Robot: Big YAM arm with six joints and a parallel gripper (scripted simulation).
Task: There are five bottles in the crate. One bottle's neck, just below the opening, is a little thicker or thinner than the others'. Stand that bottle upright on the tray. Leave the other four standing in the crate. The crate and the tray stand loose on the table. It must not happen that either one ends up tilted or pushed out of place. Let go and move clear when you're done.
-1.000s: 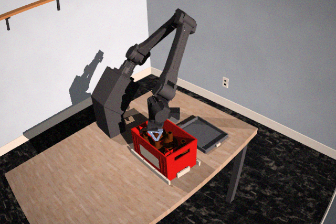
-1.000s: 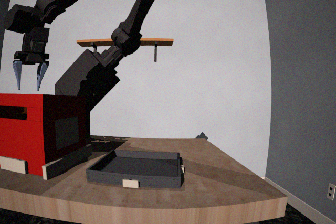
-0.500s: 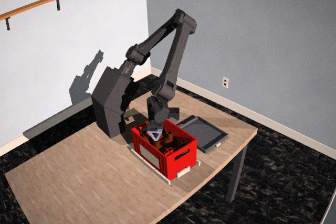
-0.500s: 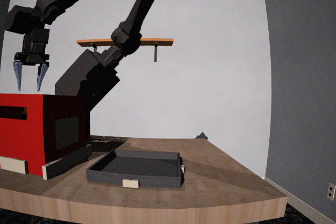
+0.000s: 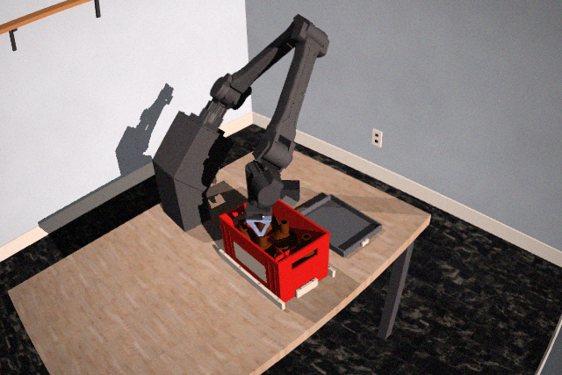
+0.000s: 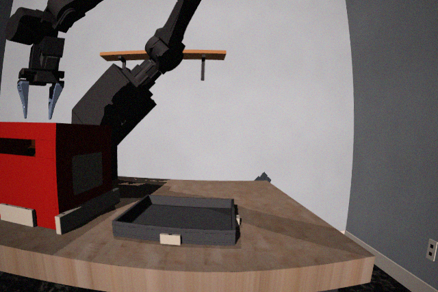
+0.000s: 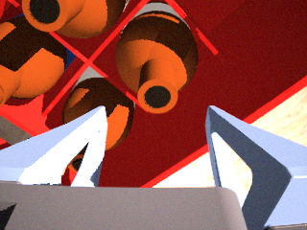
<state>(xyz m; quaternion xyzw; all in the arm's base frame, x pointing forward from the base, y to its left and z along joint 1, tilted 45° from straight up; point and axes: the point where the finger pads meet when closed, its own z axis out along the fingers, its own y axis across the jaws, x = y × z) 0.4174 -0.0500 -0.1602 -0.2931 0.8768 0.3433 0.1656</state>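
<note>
The red crate is 40 mm to the left of my hand and 110 mm below it. The rest, counted from my hand: dark grey tray: 20 mm ahead, 310 mm to the left, 180 mm below.
</note>
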